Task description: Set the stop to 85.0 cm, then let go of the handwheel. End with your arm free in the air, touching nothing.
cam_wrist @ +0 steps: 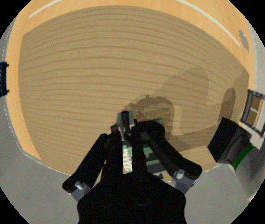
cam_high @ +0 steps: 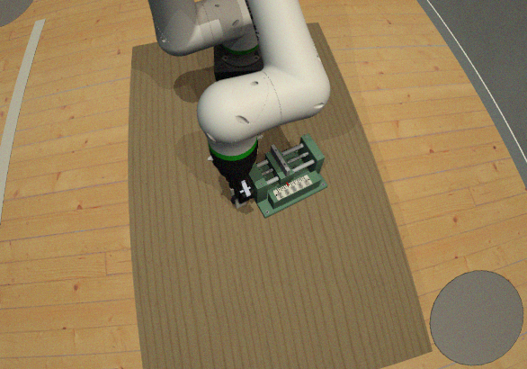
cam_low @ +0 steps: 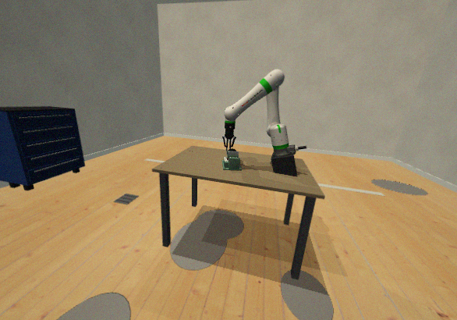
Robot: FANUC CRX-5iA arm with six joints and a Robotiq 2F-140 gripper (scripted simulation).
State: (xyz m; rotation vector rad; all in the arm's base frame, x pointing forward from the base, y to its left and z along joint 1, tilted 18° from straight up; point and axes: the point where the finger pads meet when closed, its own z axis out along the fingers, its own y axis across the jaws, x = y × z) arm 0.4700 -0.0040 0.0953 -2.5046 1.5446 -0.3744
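My gripper is now 110 mm to the right of the stop block and 80 mm past it.
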